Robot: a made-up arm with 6 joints.
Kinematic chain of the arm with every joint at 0, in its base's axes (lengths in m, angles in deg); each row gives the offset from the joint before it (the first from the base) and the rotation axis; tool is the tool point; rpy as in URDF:
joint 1: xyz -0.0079 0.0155 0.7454 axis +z
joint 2: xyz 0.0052 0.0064 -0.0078 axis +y
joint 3: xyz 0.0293 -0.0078 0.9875 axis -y
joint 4: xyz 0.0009 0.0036 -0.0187 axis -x
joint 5: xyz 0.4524 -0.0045 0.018 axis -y
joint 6: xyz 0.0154 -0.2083 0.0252 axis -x
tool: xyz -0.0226 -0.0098 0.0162 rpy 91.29 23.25 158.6
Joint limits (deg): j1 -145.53..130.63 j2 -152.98..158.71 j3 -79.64..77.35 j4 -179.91..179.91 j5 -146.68..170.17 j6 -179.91..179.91
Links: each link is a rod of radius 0.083 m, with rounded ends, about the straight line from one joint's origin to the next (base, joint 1, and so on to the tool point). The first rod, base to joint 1, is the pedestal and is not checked.
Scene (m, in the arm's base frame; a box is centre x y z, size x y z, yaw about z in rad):
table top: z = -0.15
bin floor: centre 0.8 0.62 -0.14 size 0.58 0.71 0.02 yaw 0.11
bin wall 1: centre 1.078 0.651 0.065 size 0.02 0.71 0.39 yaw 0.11
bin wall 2: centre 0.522 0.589 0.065 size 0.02 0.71 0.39 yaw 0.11
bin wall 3: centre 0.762 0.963 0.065 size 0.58 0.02 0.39 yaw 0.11
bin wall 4: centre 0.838 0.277 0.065 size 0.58 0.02 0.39 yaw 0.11
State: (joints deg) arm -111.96 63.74 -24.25 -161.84 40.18 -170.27
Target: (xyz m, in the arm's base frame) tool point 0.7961 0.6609 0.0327
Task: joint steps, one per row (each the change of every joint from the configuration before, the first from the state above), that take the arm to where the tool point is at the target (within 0.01 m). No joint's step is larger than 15 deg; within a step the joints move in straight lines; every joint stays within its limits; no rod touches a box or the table.
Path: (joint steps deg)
1: 13.94 1.18 2.46 -0.80 0.05 0.35
2: 13.94 1.17 2.46 -0.80 0.04 0.34
3: 13.93 1.18 2.46 -0.80 0.05 0.35
4: 13.94 1.18 2.46 -0.79 0.04 0.35
5: 13.94 1.17 2.46 -0.80 0.05 0.35
6: 13.94 1.18 2.46 -0.80 0.04 0.34
7: 13.94 1.17 2.46 -0.80 0.05 0.35
8: 13.94 1.18 2.46 -0.80 0.04 0.35
9: 13.93 1.18 2.46 -0.80 0.05 0.35
10: 13.94 1.17 2.46 -0.80 0.05 0.34
11: -0.19 14.13 12.49 -5.04 0.22 0.24
12: -0.19 14.12 12.50 -5.04 0.22 0.25

